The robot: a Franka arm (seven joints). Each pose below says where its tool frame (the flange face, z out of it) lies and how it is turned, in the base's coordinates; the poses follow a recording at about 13 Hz.
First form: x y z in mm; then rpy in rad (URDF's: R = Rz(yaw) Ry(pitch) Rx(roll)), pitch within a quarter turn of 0, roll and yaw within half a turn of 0.
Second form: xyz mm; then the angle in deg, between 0 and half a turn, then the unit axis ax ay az. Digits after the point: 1 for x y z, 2 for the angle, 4 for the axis.
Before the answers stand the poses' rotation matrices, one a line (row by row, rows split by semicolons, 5 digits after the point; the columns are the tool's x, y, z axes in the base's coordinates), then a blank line. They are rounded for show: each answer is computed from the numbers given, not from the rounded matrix.
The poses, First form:
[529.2, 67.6, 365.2, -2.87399, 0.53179, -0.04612]
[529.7, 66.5, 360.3, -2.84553, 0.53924, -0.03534]
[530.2, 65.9, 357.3, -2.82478, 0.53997, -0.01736]
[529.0, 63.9, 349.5, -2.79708, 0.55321, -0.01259]
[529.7, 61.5, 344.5, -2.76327, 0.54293, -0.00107]
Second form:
0.86098 -0.17840 -0.47632; -0.03974 -0.95720 0.28669; -0.50708 -0.22790 -0.83122
0.85756 -0.18351 -0.48053; -0.03032 -0.95060 0.30893; -0.51348 -0.25036 -0.82077
0.85759 -0.17664 -0.48304; -0.01489 -0.94731 0.31997; -0.51411 -0.26721 -0.81504
0.85077 -0.18929 -0.49026; -0.01071 -0.93893 0.34394; -0.52542 -0.28736 -0.80085
0.85620 -0.19182 -0.47972; -0.00092 -0.92908 0.36988; -0.51665 -0.31625 -0.79565

[529.2, 67.6, 365.2, 164.52, -0.9640, 0.0576, 0.2598]
[529.7, 66.5, 360.3, 163.12, -0.9629, 0.0567, 0.2638]
[530.2, 65.9, 357.3, 162.25, -0.9628, 0.0509, 0.2652]
[529.0, 63.9, 349.5, 160.82, -0.9609, 0.0535, 0.2718]
[529.7, 61.5, 344.5, 159.11, -0.9621, 0.0518, 0.2677]

